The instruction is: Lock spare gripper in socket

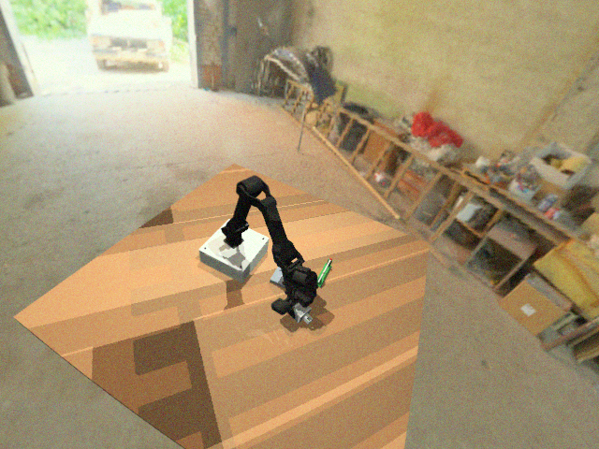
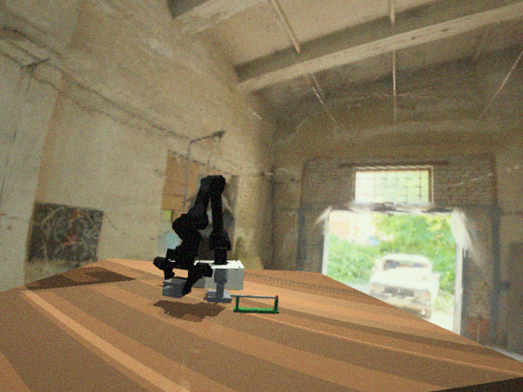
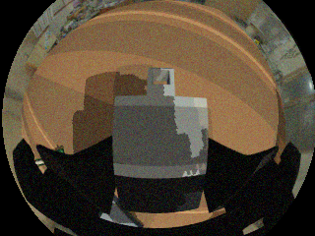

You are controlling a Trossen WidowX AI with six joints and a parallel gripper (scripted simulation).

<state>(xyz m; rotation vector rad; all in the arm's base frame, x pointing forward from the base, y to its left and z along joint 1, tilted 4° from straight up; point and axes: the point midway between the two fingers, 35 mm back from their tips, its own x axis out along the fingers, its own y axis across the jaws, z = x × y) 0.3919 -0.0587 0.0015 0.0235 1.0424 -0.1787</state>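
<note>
Right now my gripper tip is 14 cm past the socket, 11 cm to the right of it and 1 cm below it. The rest, counted from my gripper tip: green cradle (25 cm to the left, 4 cm behind, 2 cm below); then spare gripper (2 cm above).
</note>
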